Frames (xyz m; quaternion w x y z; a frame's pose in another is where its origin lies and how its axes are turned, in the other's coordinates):
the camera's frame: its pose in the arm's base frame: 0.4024 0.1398 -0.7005 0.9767 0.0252 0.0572 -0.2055
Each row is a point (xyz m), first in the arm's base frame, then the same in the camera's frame.
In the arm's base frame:
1: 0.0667 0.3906 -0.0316
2: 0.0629 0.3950 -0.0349
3: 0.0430 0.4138 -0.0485
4: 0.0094 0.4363 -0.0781
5: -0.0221 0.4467 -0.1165
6: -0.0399 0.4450 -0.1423
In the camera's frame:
1: -0.4868 0.1108 0.6114
2: -0.4916 0.1132 0.6074
3: -0.5155 0.1220 0.5905
4: -0.5514 0.1282 0.5561
5: -0.5795 0.1240 0.5141
6: -0.5918 0.1146 0.4868

